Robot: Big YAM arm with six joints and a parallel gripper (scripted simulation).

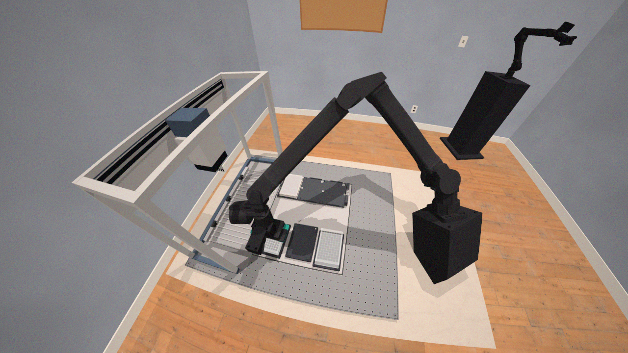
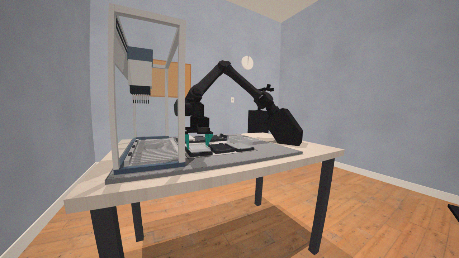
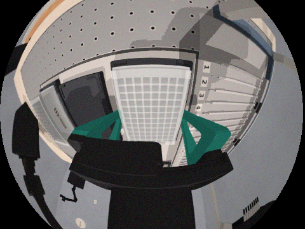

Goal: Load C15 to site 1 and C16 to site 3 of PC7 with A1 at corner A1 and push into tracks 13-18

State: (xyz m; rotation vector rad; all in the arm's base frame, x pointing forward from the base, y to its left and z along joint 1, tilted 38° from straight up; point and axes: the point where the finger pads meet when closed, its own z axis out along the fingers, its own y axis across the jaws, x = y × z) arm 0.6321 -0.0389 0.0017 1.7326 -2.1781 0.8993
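The nest S3 is 2 cm below my hand. The rest, counted from my hand: dark plate carrier PC7 (17 cm behind, 23 cm to the right, 1 cm below); nest S2 (11 cm behind, 2 cm to the left, 2 cm below); 96-well plate C15 (right at my hand).
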